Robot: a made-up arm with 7 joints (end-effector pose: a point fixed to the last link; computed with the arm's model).
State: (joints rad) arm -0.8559 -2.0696 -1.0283 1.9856 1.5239 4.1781 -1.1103
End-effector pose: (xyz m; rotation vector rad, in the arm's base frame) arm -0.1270 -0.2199 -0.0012 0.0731 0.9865 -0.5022
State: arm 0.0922 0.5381 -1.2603 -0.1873 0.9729 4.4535 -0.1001
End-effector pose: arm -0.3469 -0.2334 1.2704 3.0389 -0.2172 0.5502
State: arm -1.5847 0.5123 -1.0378 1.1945 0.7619 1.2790 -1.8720
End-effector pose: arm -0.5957 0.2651 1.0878 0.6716 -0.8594 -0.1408
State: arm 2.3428 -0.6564 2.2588 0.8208 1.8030 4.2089 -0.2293
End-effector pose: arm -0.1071 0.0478 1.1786 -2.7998 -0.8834 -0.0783
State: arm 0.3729 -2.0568 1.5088 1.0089 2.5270 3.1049 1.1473
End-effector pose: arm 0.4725 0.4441 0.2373 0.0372 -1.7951 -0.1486
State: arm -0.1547 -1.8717 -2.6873 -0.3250 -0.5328 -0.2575 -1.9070
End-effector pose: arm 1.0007 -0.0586 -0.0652 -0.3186 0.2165 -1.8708
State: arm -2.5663 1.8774 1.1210 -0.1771 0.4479 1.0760 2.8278
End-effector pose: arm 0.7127 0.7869 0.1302 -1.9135 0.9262 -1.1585
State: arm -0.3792 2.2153 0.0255 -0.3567 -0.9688 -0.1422 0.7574
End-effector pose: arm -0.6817 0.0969 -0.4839 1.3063 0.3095 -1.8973
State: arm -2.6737 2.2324 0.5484 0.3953 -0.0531 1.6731 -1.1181
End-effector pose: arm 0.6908 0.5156 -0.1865 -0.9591 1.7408 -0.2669
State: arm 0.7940 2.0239 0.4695 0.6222 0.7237 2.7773 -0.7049
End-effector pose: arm -0.4976 -0.6260 0.2793 1.6953 0.9974 -0.5893
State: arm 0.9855 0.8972 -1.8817 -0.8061 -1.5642 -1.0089 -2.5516
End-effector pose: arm -0.6297 -0.2603 0.9077 2.8827 -0.5309 0.6084
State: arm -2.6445 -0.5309 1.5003 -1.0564 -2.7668 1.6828 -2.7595
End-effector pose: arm -0.3400 0.2682 1.2417 -1.1207 0.5832 2.2074
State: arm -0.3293 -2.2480 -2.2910 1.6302 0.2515 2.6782 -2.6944
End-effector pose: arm 0.5242 -0.4656 0.2673 -1.2828 1.6423 -1.7037
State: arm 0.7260 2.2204 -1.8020 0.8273 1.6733 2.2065 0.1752
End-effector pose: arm -0.0180 -0.6369 -0.1441 2.1635 1.5200 0.1293
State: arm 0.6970 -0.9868 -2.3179 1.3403 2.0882 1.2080 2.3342
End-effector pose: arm 0.4697 -0.2891 0.9685 0.4075 0.9633 -0.6065
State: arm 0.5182 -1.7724 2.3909 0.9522 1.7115 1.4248 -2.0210
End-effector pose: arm 0.4828 0.6463 0.5724 -0.8765 0.4647 -0.0305
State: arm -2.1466 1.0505 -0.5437 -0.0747 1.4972 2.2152 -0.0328
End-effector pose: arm 0.2153 0.7650 0.8894 -0.5986 1.7270 1.7430
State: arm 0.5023 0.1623 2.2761 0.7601 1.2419 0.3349 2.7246
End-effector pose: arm -0.5702 0.0651 1.2122 1.9155 0.4011 -1.4750
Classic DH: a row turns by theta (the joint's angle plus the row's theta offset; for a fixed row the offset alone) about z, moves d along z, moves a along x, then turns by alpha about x. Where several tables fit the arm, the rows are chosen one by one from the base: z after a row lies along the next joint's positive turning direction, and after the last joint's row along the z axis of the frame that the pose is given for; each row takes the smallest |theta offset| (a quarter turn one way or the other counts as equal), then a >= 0, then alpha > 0; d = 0 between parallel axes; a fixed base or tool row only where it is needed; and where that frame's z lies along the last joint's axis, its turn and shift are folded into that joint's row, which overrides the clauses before.
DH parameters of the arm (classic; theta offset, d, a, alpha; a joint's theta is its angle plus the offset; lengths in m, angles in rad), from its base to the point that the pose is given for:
joint 1: 0 0.3871 0 1.5708
joint 2: 0 0.0888 0 -1.5708
joint 3: 0 0.5308 0.0261 -1.5708
joint 4: 0 0.0587 -0.0157 1.5708
joint 5: 0 0.4488 0 1.5708
joint 6: 1.5708 0.1547 0.1627 1.5708
joint 7: 0 0.0222 0 0

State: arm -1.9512 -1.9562 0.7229 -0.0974 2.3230 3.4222 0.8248
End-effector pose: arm -0.1993 -0.7670 0.1340 -2.5387 -0.3835 -0.3083
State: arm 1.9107 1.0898 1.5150 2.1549 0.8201 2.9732 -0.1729
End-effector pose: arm -0.0540 -0.2696 0.6184 0.3105 -0.3888 -0.3675
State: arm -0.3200 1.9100 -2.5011 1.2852 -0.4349 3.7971 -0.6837
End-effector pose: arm -0.5143 -0.0254 -0.1263 -0.3047 -0.8698 -0.4498
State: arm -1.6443 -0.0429 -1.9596 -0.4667 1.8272 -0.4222 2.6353
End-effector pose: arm -0.0492 -0.2653 1.4830 1.2618 2.3745 -1.5407
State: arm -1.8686 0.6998 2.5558 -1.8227 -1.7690 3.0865 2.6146
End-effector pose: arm -0.2600 0.1954 0.6901 0.9880 -1.8917 -1.7354
